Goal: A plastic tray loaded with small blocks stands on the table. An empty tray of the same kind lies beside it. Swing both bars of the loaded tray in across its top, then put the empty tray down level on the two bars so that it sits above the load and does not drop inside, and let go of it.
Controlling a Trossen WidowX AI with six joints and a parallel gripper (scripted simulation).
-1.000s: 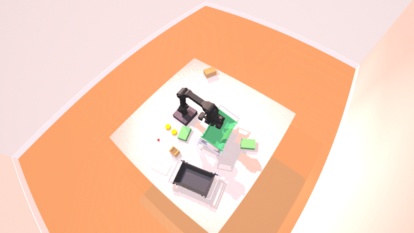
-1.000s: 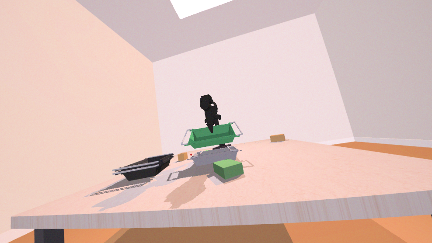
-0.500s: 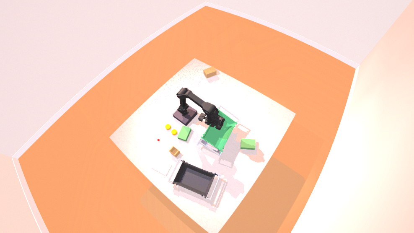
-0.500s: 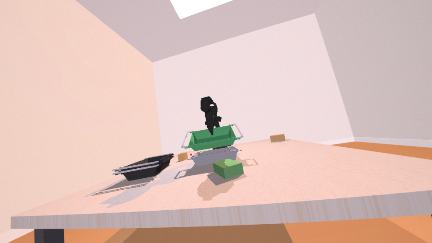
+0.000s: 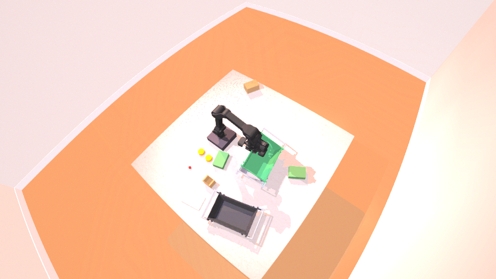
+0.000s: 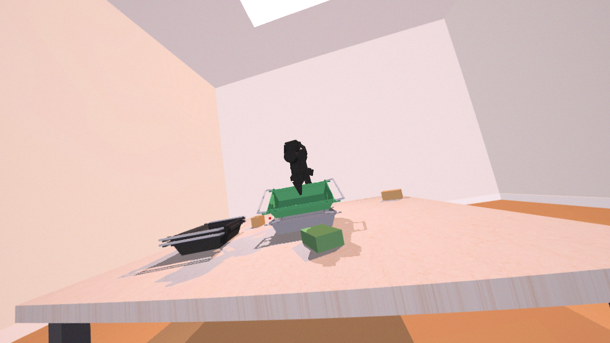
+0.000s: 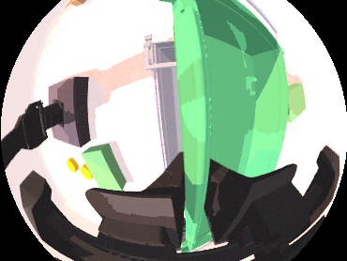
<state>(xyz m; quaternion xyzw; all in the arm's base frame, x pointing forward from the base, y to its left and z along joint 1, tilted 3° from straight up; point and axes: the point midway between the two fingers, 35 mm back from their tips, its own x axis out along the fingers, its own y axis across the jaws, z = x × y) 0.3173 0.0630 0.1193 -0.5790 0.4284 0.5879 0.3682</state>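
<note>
Right now the green tray is 8 cm ahead of my gripper tip, 3 cm to the left of it and 1 cm below it. Also, from my gripper tip: red block 26 cm behind, 39 cm to the right, 14 cm below.
</note>
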